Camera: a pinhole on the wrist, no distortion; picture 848 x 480 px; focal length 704.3 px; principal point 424.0 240.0 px. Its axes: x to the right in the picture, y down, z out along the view. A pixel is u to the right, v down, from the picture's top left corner.
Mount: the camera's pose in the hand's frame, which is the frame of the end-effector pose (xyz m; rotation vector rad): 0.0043 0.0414 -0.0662 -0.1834 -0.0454 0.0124
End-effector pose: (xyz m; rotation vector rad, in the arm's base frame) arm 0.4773 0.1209 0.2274 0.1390 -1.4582 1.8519
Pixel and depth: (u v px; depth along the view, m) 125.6 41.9 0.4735
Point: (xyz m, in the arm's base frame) 0.4869 -0.3454 0.2628
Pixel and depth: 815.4 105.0 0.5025
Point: 0.1047 -0.1517 0.4839
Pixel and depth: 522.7 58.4 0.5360
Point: 0.2616 -0.2773 0.4196
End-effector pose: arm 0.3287 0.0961 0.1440 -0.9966 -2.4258 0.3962
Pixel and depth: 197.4 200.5 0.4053
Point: 0.2933 0.0286 -0.2199
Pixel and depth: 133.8 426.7 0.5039
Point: 0.4079 0.0818 -0.3752
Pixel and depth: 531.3 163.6 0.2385
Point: 0.2515 0.1449 -0.0190
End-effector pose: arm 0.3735 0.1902 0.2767 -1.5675 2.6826 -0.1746
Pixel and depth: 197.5 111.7 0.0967
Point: 0.3556 0.2348 0.2407
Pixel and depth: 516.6 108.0 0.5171
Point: 0.3515 0.1298 -0.1857
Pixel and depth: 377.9 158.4 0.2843
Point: 0.3524 0.2254 0.0523
